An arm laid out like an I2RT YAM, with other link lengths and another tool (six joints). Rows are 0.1 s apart.
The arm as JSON. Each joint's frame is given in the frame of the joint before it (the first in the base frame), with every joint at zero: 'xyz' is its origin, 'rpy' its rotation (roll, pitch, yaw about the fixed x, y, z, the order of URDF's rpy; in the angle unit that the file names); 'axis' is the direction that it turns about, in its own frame. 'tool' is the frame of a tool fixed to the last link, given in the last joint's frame.
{
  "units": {
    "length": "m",
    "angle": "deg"
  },
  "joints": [
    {
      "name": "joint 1",
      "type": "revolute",
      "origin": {
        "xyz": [
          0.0,
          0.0,
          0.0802
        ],
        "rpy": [
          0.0,
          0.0,
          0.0
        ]
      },
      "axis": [
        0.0,
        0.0,
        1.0
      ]
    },
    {
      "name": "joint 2",
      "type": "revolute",
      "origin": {
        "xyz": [
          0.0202,
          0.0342,
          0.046
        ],
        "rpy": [
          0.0,
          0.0,
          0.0
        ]
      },
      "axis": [
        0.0,
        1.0,
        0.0
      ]
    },
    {
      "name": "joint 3",
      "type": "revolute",
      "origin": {
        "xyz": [
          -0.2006,
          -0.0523,
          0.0
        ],
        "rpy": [
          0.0,
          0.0,
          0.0
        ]
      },
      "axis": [
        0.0,
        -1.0,
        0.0
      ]
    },
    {
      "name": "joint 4",
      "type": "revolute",
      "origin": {
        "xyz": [
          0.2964,
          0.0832,
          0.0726
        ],
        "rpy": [
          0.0,
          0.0,
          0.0
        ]
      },
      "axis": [
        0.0,
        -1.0,
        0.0
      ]
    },
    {
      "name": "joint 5",
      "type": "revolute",
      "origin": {
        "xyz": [
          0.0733,
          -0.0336,
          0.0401
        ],
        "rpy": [
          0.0,
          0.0,
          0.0
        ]
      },
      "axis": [
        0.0,
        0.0,
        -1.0
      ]
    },
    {
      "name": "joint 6",
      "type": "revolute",
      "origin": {
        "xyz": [
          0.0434,
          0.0,
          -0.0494
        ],
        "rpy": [
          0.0,
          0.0,
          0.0
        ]
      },
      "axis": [
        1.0,
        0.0,
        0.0
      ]
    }
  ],
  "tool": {
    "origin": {
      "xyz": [
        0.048,
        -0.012,
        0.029
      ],
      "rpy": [
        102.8,
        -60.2,
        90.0
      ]
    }
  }
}
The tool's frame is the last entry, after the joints.
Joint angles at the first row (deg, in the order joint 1, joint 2, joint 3, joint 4, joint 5, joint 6):
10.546 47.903 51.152 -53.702 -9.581 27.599
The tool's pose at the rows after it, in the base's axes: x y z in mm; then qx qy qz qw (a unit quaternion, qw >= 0):
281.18 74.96 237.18 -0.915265 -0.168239 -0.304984 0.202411
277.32 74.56 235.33 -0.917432 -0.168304 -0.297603 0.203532
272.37 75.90 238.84 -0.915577 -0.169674 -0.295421 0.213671
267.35 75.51 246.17 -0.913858 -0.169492 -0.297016 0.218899
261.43 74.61 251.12 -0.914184 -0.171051 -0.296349 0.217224
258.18 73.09 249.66 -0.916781 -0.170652 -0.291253 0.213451
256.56 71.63 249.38 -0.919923 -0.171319 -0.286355 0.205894
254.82 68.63 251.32 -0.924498 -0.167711 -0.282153 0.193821
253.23 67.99 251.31 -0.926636 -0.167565 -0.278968 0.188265
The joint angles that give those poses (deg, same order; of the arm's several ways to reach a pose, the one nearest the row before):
10.460 47.638 50.453 -54.400 -9.317 27.248
10.458 47.023 50.098 -55.544 -9.491 27.157
10.546 46.060 50.357 -56.858 -10.632 27.421
10.459 45.092 51.235 -58.439 -11.250 27.597
10.547 43.950 51.679 -60.113 -11.074 27.423
10.458 43.332 51.331 -61.082 -10.725 27.158
10.458 43.328 51.501 -61.961 -9.937 26.721
10.374 43.506 52.203 -63.190 -8.529 26.544
10.545 43.418 52.295 -63.807 -7.824 26.456

